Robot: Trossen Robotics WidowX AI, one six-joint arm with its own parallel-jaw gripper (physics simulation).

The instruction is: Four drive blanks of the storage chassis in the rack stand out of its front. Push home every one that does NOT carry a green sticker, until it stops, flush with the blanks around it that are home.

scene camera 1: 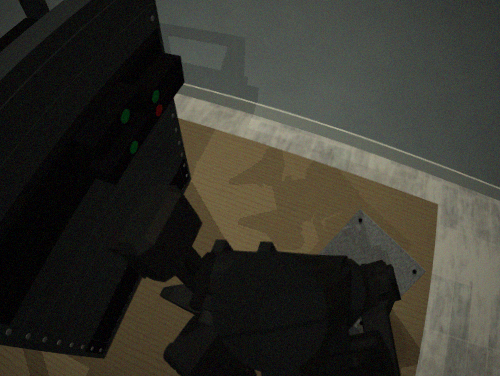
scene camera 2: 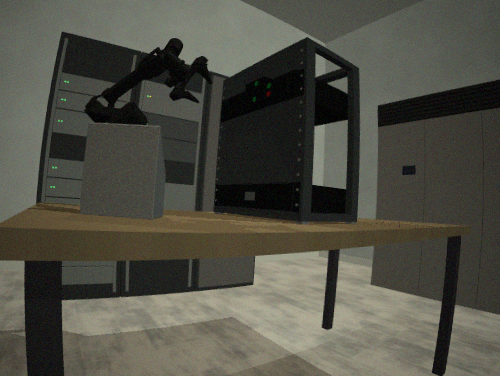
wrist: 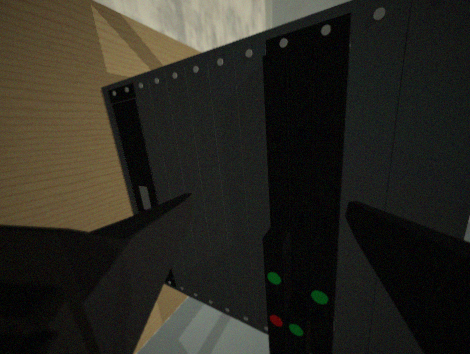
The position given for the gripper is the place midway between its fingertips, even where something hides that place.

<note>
In view: the gripper (scene camera 1: 137, 270) and a rack (scene camera 1: 84, 159).
The rack also shows in scene camera 2 (scene camera 2: 264, 168) and in the wrist view (wrist: 274, 134). The gripper shows as well in scene camera 2 (scene camera 2: 205, 93) and in the wrist view (wrist: 268, 204).
</note>
